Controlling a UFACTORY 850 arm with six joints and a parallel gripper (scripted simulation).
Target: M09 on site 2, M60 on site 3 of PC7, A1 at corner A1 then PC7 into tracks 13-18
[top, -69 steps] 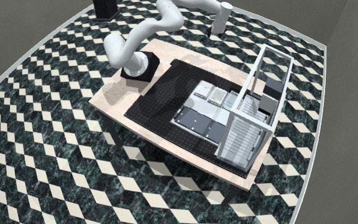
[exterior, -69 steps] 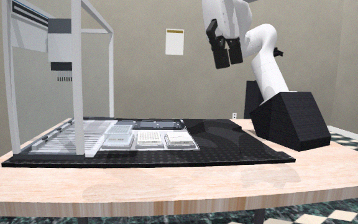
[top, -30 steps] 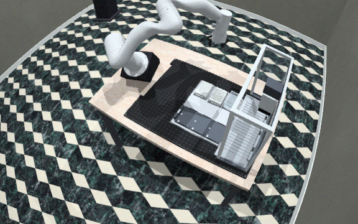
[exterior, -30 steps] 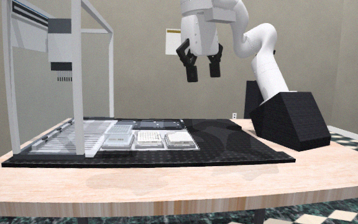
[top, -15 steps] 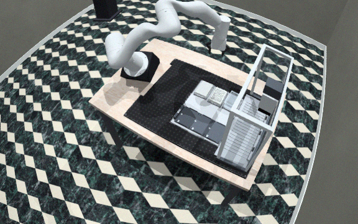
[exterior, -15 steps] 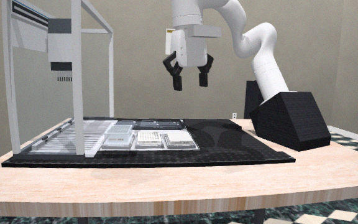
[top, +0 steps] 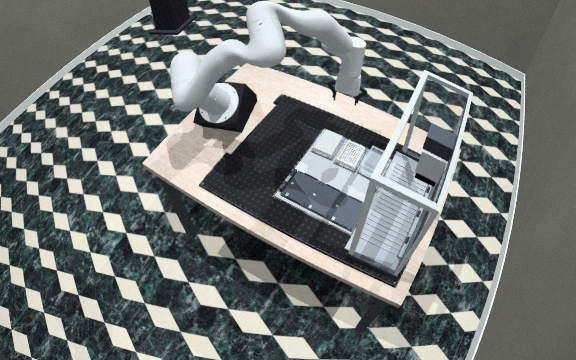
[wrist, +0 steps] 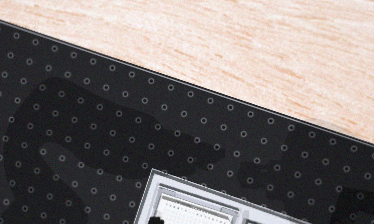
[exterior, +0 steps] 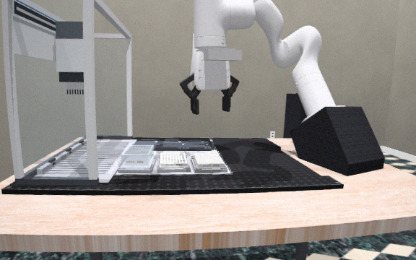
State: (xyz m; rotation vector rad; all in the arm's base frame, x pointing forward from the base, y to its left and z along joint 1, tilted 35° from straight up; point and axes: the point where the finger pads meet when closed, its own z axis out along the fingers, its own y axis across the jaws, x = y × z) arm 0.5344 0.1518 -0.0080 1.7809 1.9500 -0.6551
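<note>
The nest S1 lies 4 cm behind my hand, 11 cm to the right of it and 19 cm below it. From my hand the other things lie so: deep-well block M09: 18 cm ahead, 16 cm to the right, 16 cm below; then nest S3: 18 cm ahead, 16 cm to the right, 19 cm below; then post: 31 cm ahead, 3 cm to the right, 5 cm above.
</note>
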